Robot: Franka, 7 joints.
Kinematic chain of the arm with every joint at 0, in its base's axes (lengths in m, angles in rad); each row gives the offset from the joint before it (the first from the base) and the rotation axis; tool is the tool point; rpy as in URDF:
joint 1: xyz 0 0 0.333 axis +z
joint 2: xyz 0 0 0 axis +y
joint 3: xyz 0 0 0.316 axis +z
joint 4: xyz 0.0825 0 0 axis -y
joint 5: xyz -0.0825 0 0.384 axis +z
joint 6: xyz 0 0 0 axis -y
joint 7: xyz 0.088 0 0 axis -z
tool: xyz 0 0 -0.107 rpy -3.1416 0 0
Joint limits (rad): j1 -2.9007..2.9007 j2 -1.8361..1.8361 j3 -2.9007..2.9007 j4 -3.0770..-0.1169 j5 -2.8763..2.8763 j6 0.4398..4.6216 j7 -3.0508..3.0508
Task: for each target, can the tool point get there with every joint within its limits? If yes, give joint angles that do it. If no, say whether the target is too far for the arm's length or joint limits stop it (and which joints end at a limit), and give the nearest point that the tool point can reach.
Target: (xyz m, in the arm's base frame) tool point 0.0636 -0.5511 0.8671
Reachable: yes | joints -2.2366 0.6400 1.6654 -1.2023 0.2535 3.8273 -2.3155
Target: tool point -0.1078 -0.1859 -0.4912
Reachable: no: joint limits stop it (at a limit: joint 2) | nearest point -0.1147 -0.1978 -0.3580 | short by 0.134 m
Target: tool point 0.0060 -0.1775 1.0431
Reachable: yes | joints 2.0164 -0.6287 -0.0960 -0.4715 -2.3436 3.8783 -0.1506
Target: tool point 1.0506 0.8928 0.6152
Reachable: no: too far | nearest point 0.6404 0.5443 0.5050 | short by 0.549 m
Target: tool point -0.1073 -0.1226 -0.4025
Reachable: no: joint limits stop it (at a limit: joint 2) | nearest point -0.1146 -0.1310 -0.3494 | short by 0.054 m
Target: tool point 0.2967 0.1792 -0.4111
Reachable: no: joint limits stop it (at a limit: joint 2) | nearest point 0.2917 0.1762 -0.3577 | short by 0.054 m
